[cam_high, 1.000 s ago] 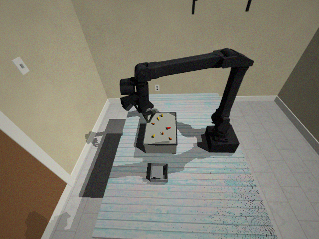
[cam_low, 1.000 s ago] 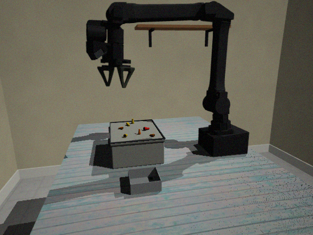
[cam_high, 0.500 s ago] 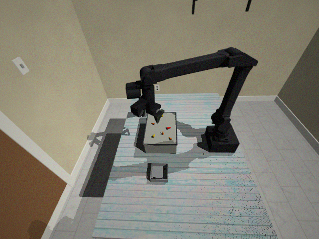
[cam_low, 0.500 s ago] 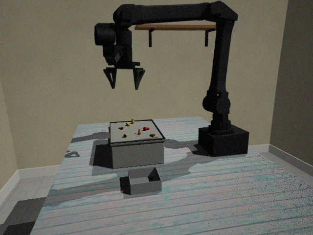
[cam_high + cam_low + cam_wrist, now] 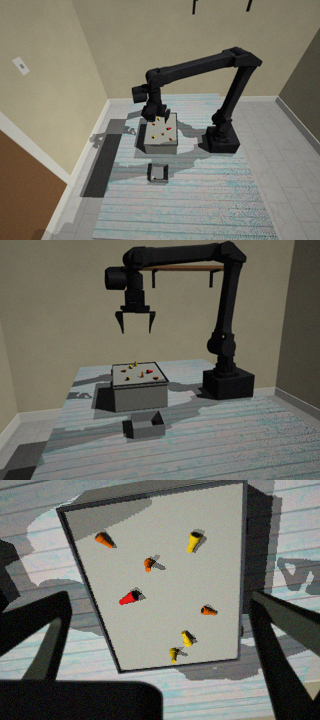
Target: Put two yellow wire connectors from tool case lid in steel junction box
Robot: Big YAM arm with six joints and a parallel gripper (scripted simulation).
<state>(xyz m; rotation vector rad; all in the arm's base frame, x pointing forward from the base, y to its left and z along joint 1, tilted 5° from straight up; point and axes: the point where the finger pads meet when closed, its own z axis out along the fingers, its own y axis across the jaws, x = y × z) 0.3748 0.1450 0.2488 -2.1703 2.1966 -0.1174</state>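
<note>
My gripper is now 230 mm above the grey tool case, 140 mm to the left of it and 10 mm short of it. The rest, counted from my hand: red connector (200 mm below, 130 mm to the right, 50 mm behind).
</note>
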